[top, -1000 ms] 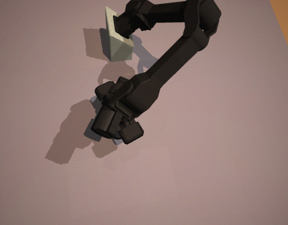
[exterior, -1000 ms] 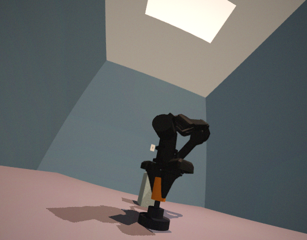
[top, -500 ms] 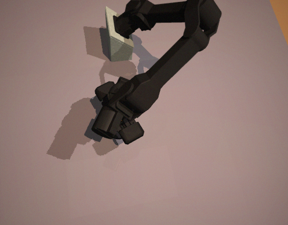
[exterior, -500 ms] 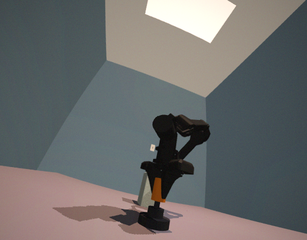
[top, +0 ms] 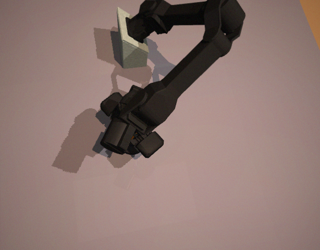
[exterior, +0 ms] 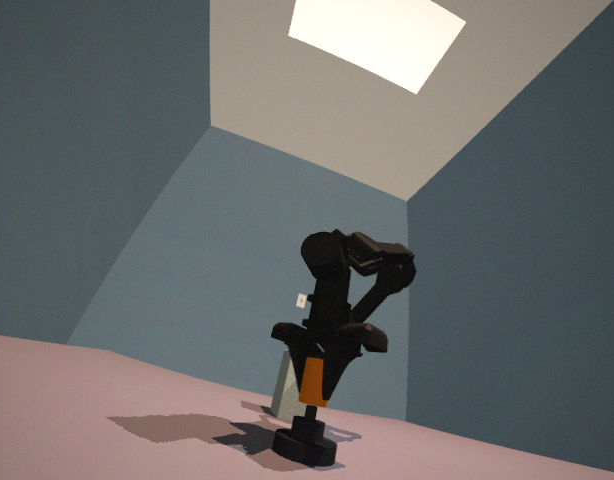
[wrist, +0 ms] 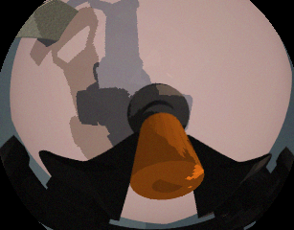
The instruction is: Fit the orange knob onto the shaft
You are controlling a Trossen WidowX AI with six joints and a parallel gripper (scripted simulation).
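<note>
My gripper tip is 2 cm below the orange knob. The rest, counted from my gripper tip: round pedestal: 4 cm below.
</note>
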